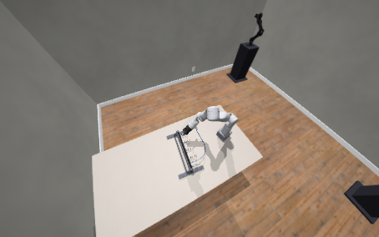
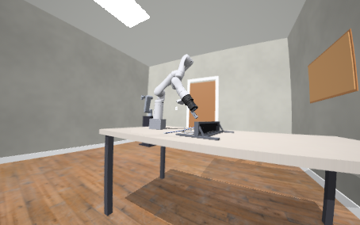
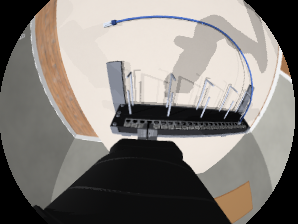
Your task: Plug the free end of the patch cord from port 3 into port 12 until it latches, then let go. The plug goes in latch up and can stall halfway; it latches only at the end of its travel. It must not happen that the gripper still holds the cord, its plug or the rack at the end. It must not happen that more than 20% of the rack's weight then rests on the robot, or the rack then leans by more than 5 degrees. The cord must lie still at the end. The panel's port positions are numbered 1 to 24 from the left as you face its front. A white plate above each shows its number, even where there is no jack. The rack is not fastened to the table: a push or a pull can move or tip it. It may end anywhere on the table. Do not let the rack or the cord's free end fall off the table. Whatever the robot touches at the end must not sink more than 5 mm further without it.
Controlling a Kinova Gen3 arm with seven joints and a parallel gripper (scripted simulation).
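Right now the plug is 20 cm behind my hand, 13 cm below it and 10 cm to the right of it.
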